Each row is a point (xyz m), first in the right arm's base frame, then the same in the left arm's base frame.
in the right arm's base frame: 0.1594 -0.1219 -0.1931
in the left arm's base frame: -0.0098 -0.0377 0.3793
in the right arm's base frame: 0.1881 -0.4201 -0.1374
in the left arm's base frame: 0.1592 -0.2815 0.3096
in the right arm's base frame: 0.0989 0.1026 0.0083
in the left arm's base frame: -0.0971 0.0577 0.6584
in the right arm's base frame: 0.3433 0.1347 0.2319
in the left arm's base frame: 0.1645 0.1453 0.8445
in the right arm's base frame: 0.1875 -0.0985 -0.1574
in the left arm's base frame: 0.0148 -0.0144 0.4175
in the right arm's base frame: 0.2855 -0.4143 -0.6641
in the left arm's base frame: 0.0815 -0.0794 -0.1803
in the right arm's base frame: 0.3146 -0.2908 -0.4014
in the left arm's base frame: 0.1323 -0.0378 0.1040
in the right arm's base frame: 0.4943 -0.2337 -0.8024
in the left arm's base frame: 0.1405 0.2126 -0.2615
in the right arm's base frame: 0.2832 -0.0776 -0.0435
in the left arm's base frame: 0.1216 0.0192 0.5177
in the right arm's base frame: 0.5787 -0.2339 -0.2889
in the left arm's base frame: 0.3667 0.1112 0.1961
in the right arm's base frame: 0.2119 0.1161 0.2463
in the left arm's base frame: 0.0649 0.0593 0.8666
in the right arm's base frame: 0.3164 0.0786 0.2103
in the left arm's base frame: 0.1592 0.0920 0.8062
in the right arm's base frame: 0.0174 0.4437 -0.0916
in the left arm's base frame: -0.3428 0.3219 0.7112
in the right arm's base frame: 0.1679 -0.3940 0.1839
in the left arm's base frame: 0.2273 -0.3608 0.6153
